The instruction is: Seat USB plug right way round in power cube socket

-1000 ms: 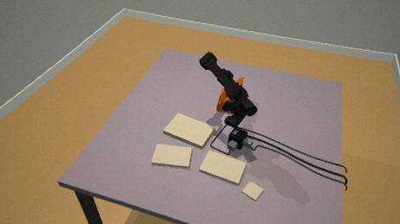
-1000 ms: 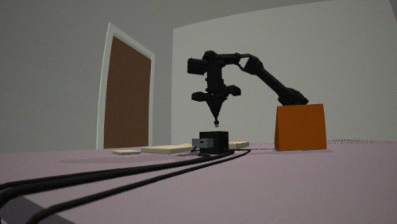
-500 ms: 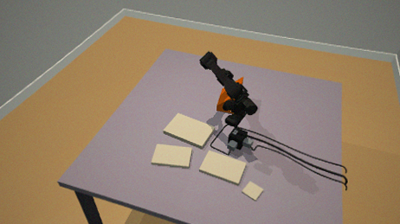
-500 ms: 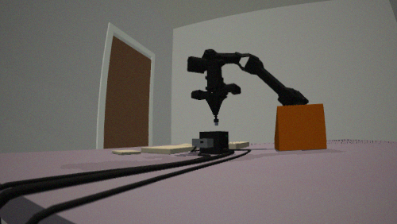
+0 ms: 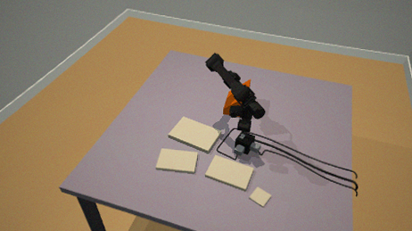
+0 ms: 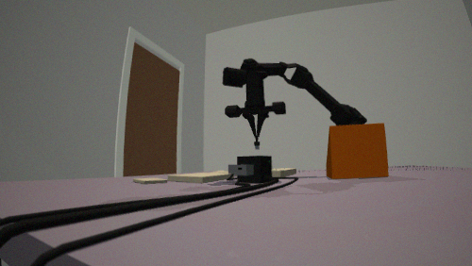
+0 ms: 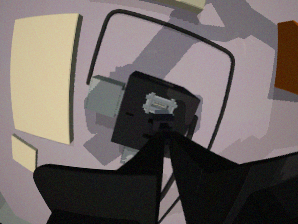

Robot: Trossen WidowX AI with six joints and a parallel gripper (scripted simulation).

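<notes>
My gripper tip is 20 mm above the USB plug. Round my gripper tip: cream tile: 290 mm ahead, 140 mm to the left, 130 mm below.
</notes>
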